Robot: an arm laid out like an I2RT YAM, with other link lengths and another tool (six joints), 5 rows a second.
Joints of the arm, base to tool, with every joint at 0 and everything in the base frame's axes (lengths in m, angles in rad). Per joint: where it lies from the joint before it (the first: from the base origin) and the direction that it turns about. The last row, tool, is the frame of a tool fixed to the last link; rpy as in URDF.
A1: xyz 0 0 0.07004 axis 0 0 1
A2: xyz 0.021 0.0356 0.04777 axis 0 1 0
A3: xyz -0.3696 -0.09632 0 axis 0 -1 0
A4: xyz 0.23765 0.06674 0.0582 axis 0 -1 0
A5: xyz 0.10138 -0.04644 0.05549 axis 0 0 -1
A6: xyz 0.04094 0 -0.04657 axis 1 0 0
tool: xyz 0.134 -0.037 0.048 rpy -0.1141 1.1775 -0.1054
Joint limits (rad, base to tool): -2.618..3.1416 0..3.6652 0..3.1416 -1.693..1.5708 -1.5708..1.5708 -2.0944..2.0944
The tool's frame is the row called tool.
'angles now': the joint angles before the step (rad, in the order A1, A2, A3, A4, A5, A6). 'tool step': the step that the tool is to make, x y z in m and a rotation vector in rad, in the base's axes. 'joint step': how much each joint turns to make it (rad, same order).
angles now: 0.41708 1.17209 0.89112 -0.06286 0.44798 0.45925
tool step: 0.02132 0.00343 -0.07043 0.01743 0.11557 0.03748
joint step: -0.05198 0.09409 -0.11614 0.10123 -0.10571 0.02251
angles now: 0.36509 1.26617 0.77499 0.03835 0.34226 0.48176
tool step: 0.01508 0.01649 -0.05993 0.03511 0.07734 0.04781
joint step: 0.00076 0.10771 -0.10333 0.14137 -0.06988 0.03287
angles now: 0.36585 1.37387 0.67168 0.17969 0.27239 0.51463
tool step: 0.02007 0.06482 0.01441 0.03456 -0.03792 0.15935
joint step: 0.09816 0.05601 0.05771 0.05055 -0.06159 -0.01523
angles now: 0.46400 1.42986 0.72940 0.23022 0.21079 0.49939
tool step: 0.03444 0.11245 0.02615 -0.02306 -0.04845 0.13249
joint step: 0.18744 0.16606 0.21454 -0.01543 0.06915 -0.01705
